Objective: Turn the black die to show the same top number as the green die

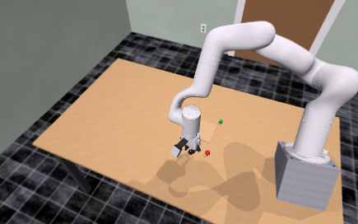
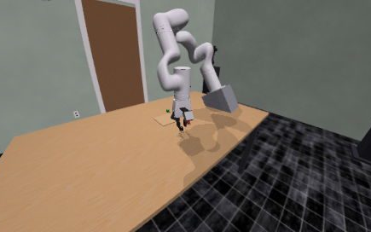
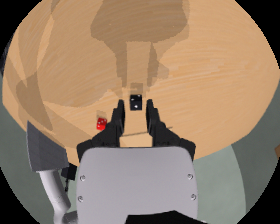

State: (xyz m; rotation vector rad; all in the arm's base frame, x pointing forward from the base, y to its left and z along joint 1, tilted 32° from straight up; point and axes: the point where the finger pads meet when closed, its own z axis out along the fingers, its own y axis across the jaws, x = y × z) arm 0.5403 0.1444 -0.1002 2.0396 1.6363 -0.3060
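The black die is 1 cm to the right of my hand and 4 cm below it. Also, from my hand: green die: 8 cm behind, 28 cm to the right, 4 cm below; then red die: 9 cm behind, 4 cm to the right, 4 cm below; then tan mat: 18 cm to the right, 5 cm below.
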